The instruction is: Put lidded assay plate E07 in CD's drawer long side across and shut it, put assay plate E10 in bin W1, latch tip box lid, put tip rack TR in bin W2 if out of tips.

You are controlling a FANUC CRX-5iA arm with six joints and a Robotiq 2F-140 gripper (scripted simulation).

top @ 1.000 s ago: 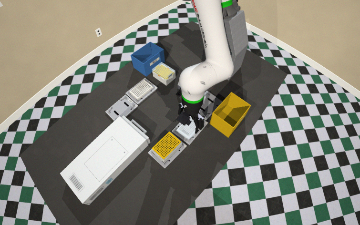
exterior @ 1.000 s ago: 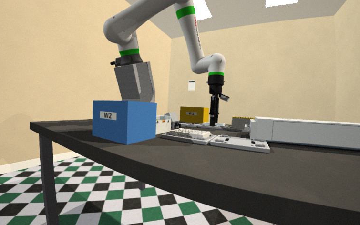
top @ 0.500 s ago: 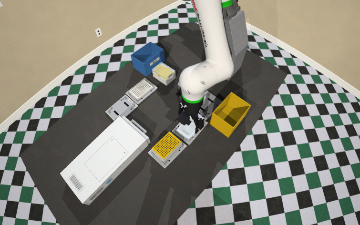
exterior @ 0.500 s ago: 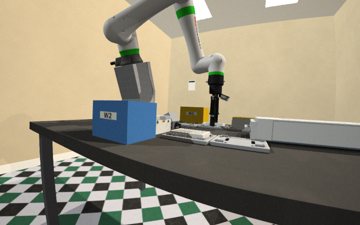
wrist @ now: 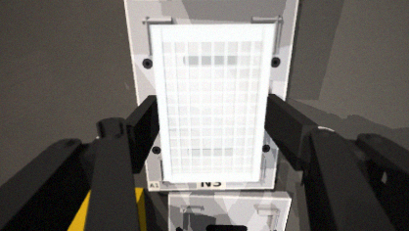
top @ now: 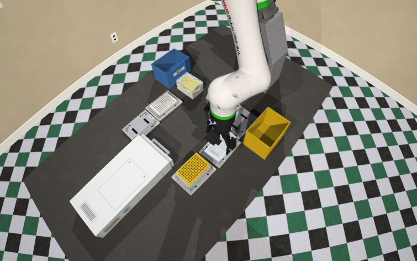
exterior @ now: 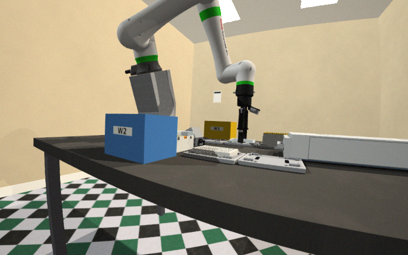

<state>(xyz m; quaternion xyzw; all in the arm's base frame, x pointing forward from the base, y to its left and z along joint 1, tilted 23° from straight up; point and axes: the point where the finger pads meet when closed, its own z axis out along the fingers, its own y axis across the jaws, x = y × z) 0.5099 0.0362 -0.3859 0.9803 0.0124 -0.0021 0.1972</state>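
Right now my hand is 3 cm above the nest N3. Round my hand: yellow bin W1 (18 cm behind, 13 cm to the left); DONE key box (20 cm behind, 19 cm to the right, 1 cm above); yellow tip rack TR (17 cm ahead, 1 cm to the right, 1 cm above).
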